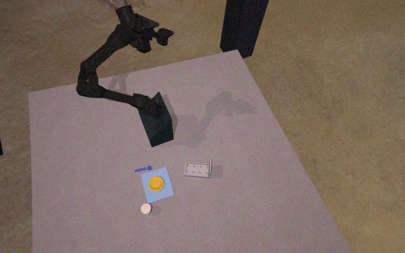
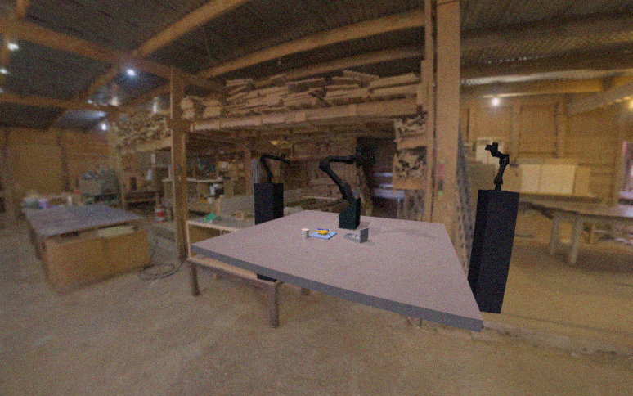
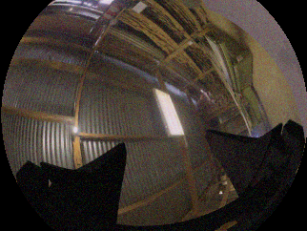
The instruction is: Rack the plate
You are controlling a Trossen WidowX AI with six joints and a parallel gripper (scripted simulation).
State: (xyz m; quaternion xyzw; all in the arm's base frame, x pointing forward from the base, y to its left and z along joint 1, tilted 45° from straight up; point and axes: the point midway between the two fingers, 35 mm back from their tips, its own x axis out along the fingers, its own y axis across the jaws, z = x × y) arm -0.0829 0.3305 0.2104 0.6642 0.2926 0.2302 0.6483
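Right now my gripper tip is 36 cm short of the yellow plate, 25 cm to the left of it and 56 cm above it. Also, from my gripper tip: light blue mat (36 cm ahead, 25 cm to the right, 57 cm below); then blue spoon (26 cm ahead, 27 cm to the right, 57 cm below); then grey dish rack (39 cm ahead, 4 cm to the right, 55 cm below).
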